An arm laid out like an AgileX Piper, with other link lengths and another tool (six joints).
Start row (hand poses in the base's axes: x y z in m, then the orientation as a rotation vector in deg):
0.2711, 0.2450, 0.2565, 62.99, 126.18, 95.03
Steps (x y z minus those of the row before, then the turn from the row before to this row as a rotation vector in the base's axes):
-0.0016, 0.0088, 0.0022, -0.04, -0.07, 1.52
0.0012, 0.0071, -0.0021, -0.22, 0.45, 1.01
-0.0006, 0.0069, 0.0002, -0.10, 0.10, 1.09
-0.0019, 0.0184, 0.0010, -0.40, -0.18, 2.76
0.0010, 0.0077, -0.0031, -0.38, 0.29, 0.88
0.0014, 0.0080, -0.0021, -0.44, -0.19, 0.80
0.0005, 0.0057, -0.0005, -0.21, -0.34, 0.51
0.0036, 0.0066, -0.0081, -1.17, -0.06, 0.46
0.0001, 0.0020, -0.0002, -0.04, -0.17, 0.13
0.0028, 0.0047, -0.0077, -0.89, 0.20, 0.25
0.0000, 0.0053, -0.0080, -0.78, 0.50, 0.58
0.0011, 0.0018, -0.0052, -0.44, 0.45, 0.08
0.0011, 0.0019, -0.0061, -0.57, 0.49, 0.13
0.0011, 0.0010, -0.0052, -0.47, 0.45, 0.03
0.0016, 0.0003, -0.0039, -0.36, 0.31, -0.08
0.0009, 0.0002, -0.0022, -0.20, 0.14, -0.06
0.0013, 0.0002, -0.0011, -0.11, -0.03, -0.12
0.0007, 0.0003, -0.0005, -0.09, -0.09, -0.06
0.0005, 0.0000, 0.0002, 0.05, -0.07, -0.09
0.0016, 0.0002, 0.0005, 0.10, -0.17, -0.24
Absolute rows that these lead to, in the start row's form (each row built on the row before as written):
0.2695, 0.2538, 0.2587, 61.49, 127.54, 95.60
0.2707, 0.2609, 0.2566, 60.97, 128.86, 95.64
0.2701, 0.2678, 0.2568, 60.02, 129.97, 95.91
0.2682, 0.2862, 0.2578, 57.06, 132.57, 96.44
0.2692, 0.2939, 0.2547, 56.43, 133.76, 96.22
0.2706, 0.3019, 0.2526, 55.35, 134.61, 95.94
0.2711, 0.3076, 0.2521, 54.44, 134.97, 95.87
0.2747, 0.3142, 0.2440, 53.71, 136.04, 94.47
0.2748, 0.3162, 0.2438, 53.39, 136.07, 94.47
0.2776, 0.3209, 0.2361, 53.19, 136.95, 93.35
0.2776, 0.3262, 0.2281, 52.97, 138.23, 92.46
0.2787, 0.3280, 0.2229, 53.28, 138.85, 91.86
0.2798, 0.3299, 0.2168, 53.56, 139.61, 91.09
0.2809, 0.3309, 0.2116, 53.92, 140.20, 90.42
0.2825, 0.3312, 0.2077, 54.27, 140.54, 89.87
0.2834, 0.3314, 0.2055, 54.45, 140.69, 89.56
0.2847, 0.3316, 0.2044, 54.53, 140.63, 89.37
0.2854, 0.3319, 0.2039, 54.49, 140.57, 89.24
0.2859, 0.3319, 0.2041, 54.52, 140.42, 89.29
0.2875, 0.3321, 0.2046, 54.62, 140.05, 89.37

